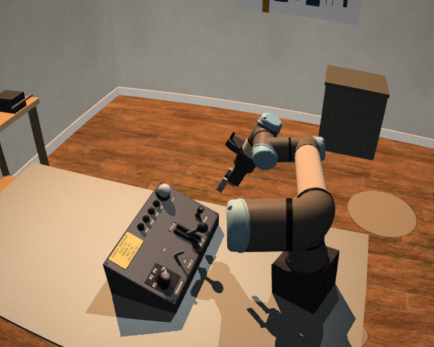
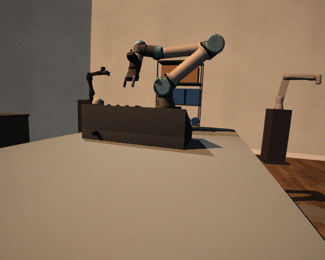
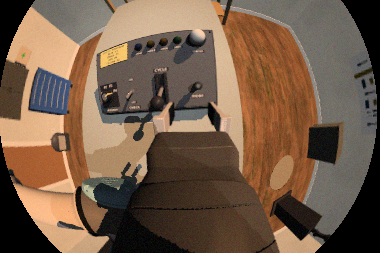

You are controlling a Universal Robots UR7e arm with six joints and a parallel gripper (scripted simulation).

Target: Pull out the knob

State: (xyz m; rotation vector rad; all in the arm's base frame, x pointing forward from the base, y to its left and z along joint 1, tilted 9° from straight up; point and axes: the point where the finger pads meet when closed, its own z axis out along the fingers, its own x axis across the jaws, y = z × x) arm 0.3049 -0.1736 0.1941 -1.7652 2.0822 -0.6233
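The mode knob lies 180 mm below my hand, 100 mm ahead of it and 40 mm to the right of it. Round my hand: dark console (210 mm below, 150 mm ahead, 130 mm to the left); black-ball lever (170 mm below, 90 mm ahead, 80 mm to the left); program selector (310 mm to the left, 190 mm below, 150 mm ahead).
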